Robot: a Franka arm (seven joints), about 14 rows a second.
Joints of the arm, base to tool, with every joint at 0 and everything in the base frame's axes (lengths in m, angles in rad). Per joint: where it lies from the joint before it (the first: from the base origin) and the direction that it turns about. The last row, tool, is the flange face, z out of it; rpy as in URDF.
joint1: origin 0 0 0.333 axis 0 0 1
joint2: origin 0 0 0 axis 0 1 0
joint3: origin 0 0 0.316 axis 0 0 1
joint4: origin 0.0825 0 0 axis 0 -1 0
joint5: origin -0.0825 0 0.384 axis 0 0 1
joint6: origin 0 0 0 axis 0 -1 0
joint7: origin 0.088 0 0 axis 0 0 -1
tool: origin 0 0 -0.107 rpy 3.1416 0 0
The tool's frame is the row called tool.
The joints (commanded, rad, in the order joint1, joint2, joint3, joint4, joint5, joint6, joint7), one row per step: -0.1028, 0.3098, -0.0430, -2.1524, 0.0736, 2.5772, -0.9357; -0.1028, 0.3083, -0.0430, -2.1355, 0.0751, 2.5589, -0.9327; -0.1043, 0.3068, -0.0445, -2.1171, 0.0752, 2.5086, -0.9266; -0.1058, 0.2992, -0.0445, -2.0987, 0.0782, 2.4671, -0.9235; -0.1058, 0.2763, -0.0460, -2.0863, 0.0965, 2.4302, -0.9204; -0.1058, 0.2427, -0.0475, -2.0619, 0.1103, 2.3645, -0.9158; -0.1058, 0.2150, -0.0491, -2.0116, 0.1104, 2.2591, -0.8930; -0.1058, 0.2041, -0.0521, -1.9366, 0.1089, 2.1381, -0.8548; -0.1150, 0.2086, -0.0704, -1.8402, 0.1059, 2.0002, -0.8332; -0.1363, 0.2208, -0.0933, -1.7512, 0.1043, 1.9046, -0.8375; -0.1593, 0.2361, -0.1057, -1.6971, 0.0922, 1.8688, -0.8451
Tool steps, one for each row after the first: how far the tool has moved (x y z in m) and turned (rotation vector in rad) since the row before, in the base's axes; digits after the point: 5 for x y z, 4 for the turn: 0.00408, -0.00035, 0.00593, 0.0024, -0.0004, -0.0033; 0.00118, -0.00137, 0.00351, 0.0075, 0.0297, -0.0070; 0.00227, -0.00073, 0.00809, 0.0072, 0.0146, -0.0050; 0.00118, -0.00052, 0.01518, 0.0158, -0.0009, -0.0159; 0.00165, 0.00002, 0.02410, 0.0171, 0.0051, -0.0111; 0.00353, 0.00027, 0.02884, 0.0138, 0.0267, -0.0160; 0.00628, -0.00077, 0.02958, 0.0127, 0.0359, -0.0298; 0.00507, -0.01505, 0.02994, 0.0082, 0.0462, -0.0349; 0.00339, -0.02573, 0.02629, 0.0009, 0.0179, -0.0297; 0.00222, -0.02245, 0.01306, -0.0143, -0.0004, -0.0193
